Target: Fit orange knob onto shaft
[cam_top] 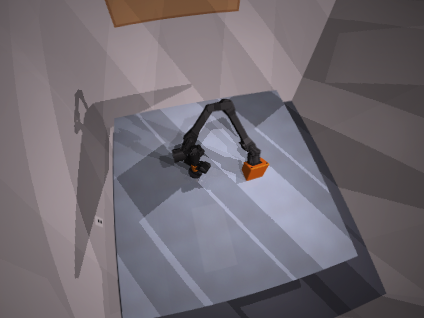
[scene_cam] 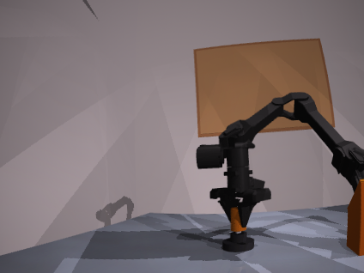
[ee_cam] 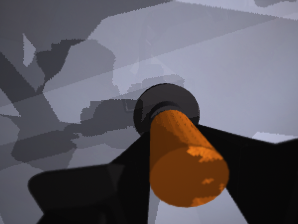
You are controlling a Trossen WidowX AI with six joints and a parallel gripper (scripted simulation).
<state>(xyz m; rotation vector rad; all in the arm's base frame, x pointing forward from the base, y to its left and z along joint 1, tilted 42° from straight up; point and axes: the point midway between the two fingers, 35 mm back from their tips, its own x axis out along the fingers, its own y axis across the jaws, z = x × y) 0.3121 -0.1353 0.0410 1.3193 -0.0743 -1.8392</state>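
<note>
The pedestal is 3 cm below my gripper tip. The rest, counted from my gripper tip: orange knob (3 cm above).
</note>
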